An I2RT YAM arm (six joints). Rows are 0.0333 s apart.
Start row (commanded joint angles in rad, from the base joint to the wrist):
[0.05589, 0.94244, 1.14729, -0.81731, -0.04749, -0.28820]
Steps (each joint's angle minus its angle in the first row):
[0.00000, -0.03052, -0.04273, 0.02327, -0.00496, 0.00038]
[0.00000, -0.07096, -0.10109, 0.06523, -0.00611, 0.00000]
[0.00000, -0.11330, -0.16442, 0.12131, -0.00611, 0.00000]
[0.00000, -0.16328, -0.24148, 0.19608, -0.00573, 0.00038]
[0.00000, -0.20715, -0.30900, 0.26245, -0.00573, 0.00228]
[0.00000, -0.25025, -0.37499, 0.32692, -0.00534, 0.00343]
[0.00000, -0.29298, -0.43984, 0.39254, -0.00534, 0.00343]
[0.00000, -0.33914, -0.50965, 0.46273, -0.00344, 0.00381]
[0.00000, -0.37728, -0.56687, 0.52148, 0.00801, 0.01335]
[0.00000, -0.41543, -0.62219, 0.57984, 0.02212, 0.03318]
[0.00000, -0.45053, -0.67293, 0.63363, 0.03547, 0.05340]
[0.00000, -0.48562, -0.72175, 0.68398, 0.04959, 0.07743]
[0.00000, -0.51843, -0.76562, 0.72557, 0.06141, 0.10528]
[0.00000, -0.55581, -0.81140, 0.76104, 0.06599, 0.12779]
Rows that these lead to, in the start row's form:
[0.05589, 0.91192, 1.10456, -0.79404, -0.05245, -0.28782]
[0.05589, 0.87148, 1.04620, -0.75208, -0.05360, -0.28820]
[0.05589, 0.82914, 0.98287, -0.69600, -0.05360, -0.28820]
[0.05589, 0.77916, 0.90581, -0.62123, -0.05322, -0.28782]
[0.05589, 0.73529, 0.83829, -0.55486, -0.05322, -0.28592]
[0.05589, 0.69219, 0.77230, -0.49039, -0.05283, -0.28477]
[0.05589, 0.64946, 0.70745, -0.42477, -0.05283, -0.28477]
[0.05589, 0.60330, 0.63764, -0.35458, -0.05093, -0.28439]
[0.05589, 0.56516, 0.58042, -0.29583, -0.03948, -0.27485]
[0.05589, 0.52701, 0.52510, -0.23747, -0.02537, -0.25502]
[0.05589, 0.49191, 0.47436, -0.18368, -0.01202, -0.23480]
[0.05589, 0.45682, 0.42554, -0.13333, 0.00210, -0.21077]
[0.05589, 0.42401, 0.38167, -0.09174, 0.01392, -0.18292]
[0.05589, 0.38663, 0.33589, -0.05627, 0.01850, -0.16041]

